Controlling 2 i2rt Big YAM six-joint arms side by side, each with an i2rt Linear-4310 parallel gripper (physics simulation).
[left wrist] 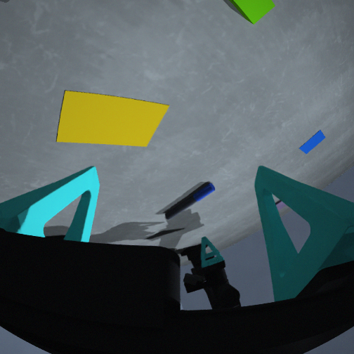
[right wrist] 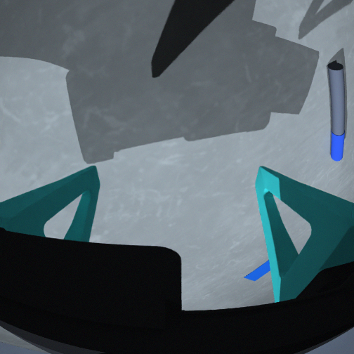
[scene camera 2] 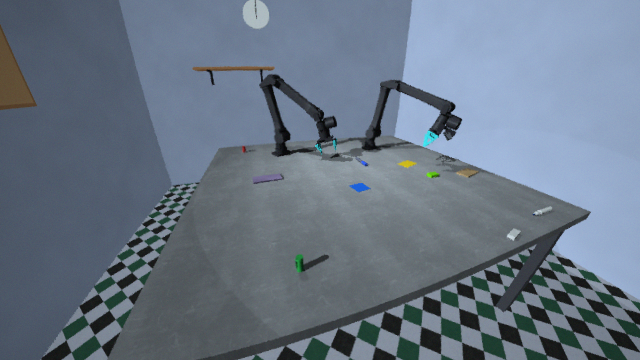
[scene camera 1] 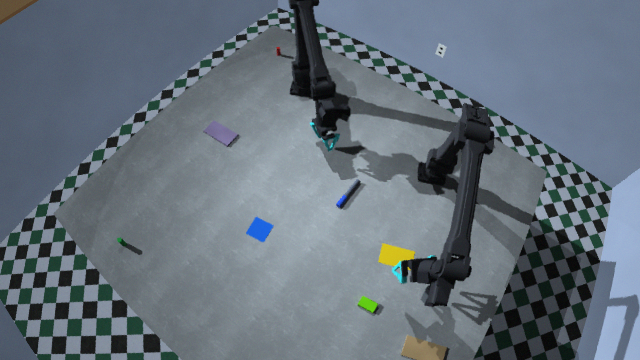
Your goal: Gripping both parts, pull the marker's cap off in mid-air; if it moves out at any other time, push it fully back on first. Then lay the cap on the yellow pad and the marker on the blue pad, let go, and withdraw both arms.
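The marker lies on the table, its grey body joined to its blue cap with no visible gap. The yellow pad and the blue pad are bare. My left gripper is open and empty, high above the table near the yellow pad in scene camera 1. My right gripper is open and empty, low over the table, up and left of the marker in scene camera 1.
A lime block and a tan board lie beyond the yellow pad. A purple slab, a green cylinder, a red cylinder, a white pen and a white block are farther off.
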